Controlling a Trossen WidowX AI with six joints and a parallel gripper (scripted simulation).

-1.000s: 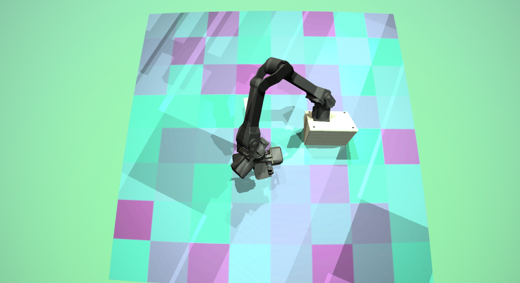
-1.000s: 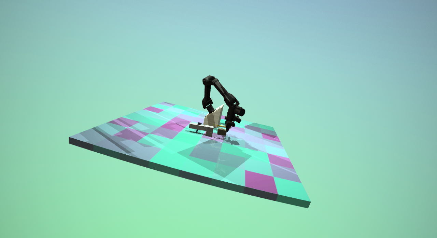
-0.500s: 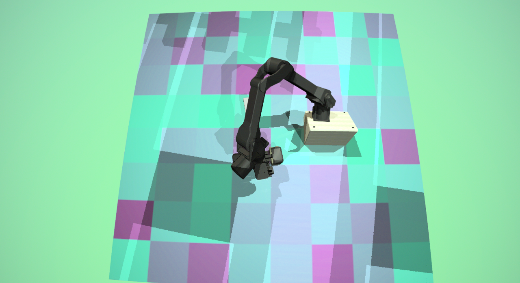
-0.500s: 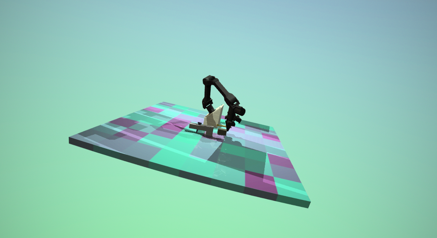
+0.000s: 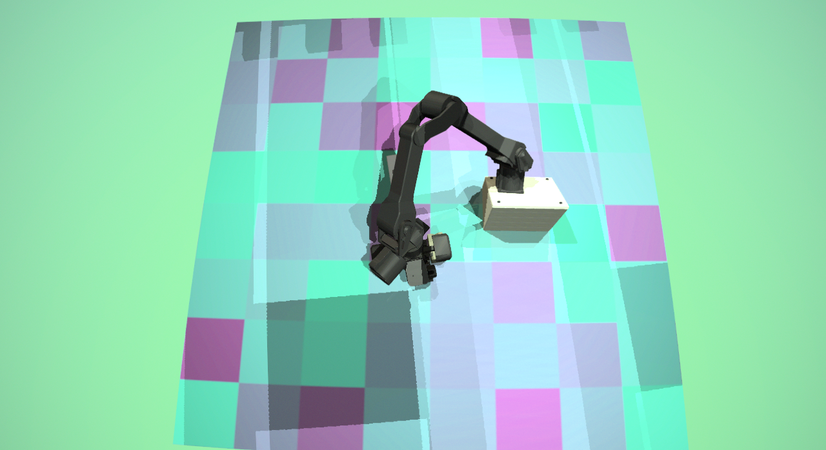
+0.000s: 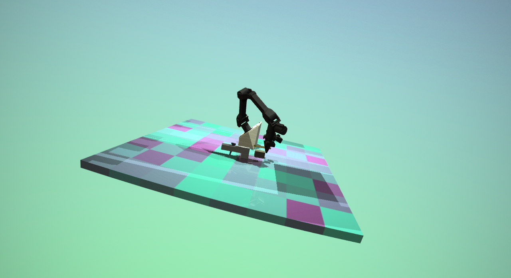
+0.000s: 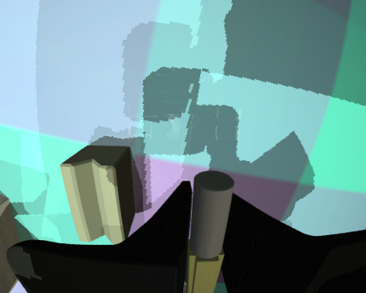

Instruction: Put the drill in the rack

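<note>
My gripper tip is 4 cm to the left of the drill, 3 cm below it and 1 cm short of it. Round my gripper tip: grey fixture: 19 cm to the right, 5 cm ahead, 2 cm below; olive rack: 6 cm behind, 5 cm to the right, 4 cm below.
</note>
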